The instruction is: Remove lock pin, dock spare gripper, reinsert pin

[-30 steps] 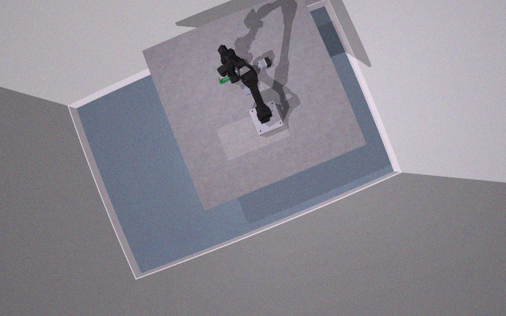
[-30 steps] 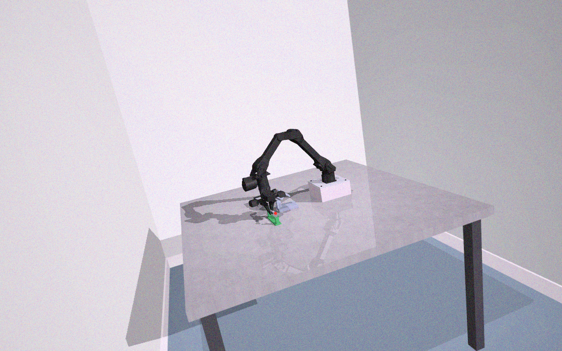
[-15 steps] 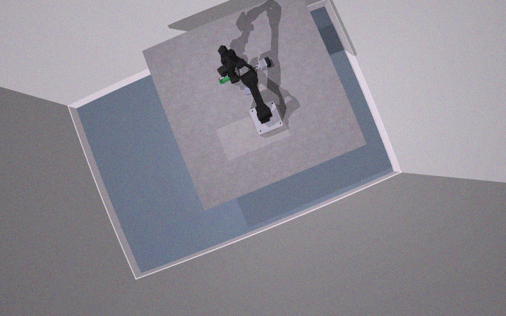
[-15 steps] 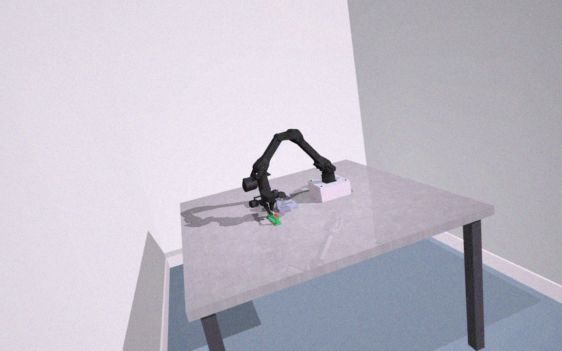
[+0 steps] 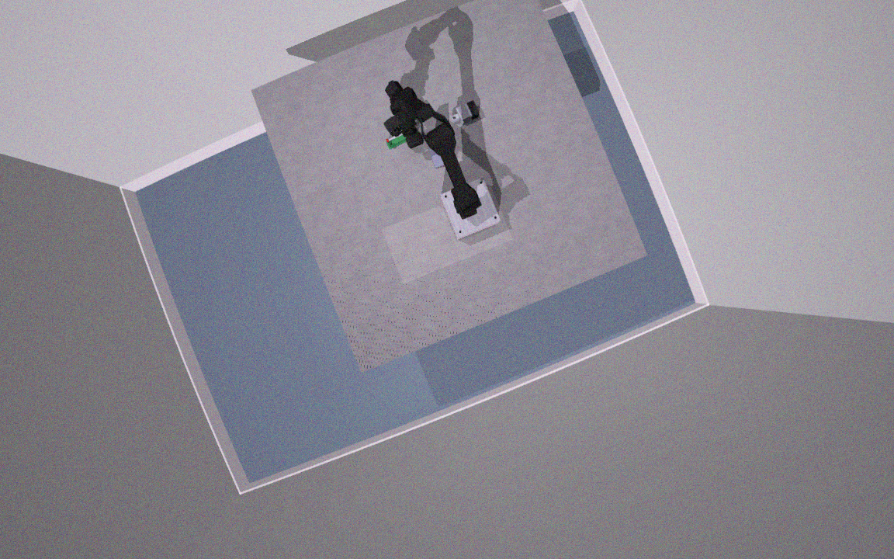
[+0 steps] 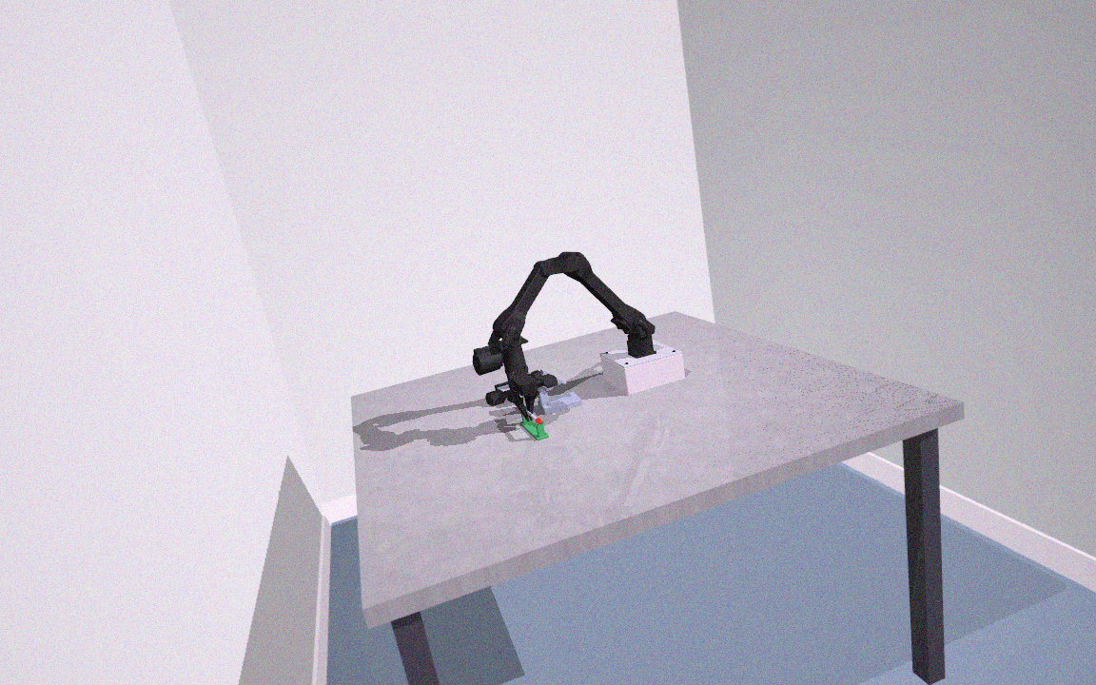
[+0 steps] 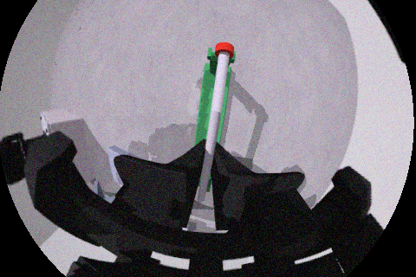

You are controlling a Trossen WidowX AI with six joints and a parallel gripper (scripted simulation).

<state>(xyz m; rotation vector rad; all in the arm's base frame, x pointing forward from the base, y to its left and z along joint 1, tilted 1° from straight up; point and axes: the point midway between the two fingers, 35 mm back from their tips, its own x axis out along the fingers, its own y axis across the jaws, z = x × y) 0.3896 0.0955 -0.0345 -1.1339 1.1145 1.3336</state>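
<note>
The green cradle lies 20 mm to the left of my gripper tip. Also, from my gripper tip: grey mount: 100 mm to the right, 100 mm behind, 30 mm above; spare gripper: 250 mm to the right, 10 mm behind.
</note>
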